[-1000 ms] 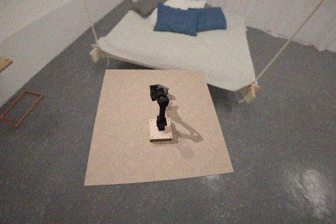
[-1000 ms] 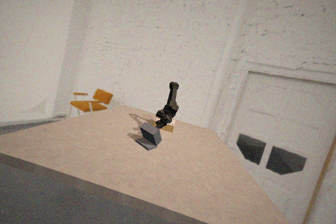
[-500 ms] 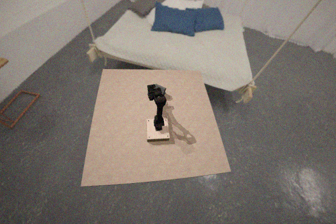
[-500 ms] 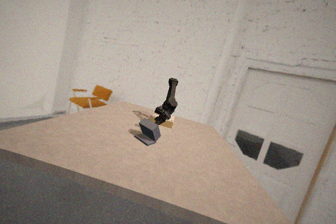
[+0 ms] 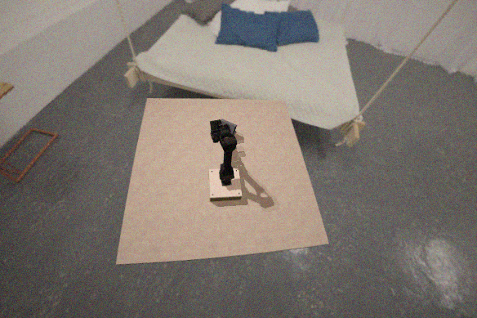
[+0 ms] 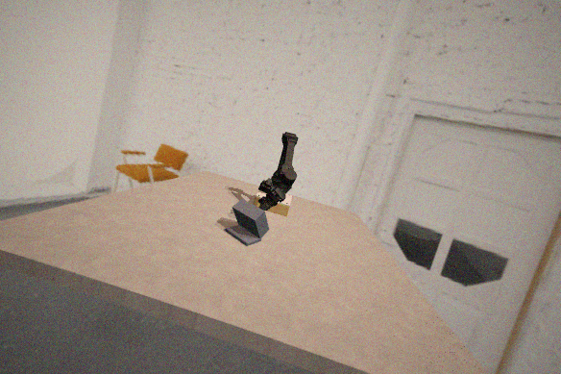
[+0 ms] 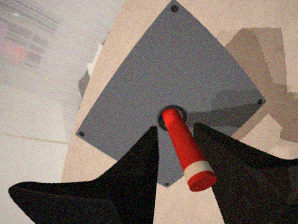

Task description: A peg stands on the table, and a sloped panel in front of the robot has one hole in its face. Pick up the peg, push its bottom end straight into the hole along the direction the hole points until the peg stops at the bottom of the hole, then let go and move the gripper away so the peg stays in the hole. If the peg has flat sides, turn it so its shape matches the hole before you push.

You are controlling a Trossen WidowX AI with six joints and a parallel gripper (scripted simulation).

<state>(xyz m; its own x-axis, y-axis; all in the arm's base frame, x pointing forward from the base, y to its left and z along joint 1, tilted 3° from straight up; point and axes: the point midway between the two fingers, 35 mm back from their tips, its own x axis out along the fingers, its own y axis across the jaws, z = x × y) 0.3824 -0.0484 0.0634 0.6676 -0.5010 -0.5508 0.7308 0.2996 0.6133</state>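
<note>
Now: the red peg 1 cm to the left of my gripper tip and 1 cm behind it. The rest, counted from my gripper tip: grey sloped panel: 3 cm ahead, 2 cm to the right, 2 cm below.
</note>
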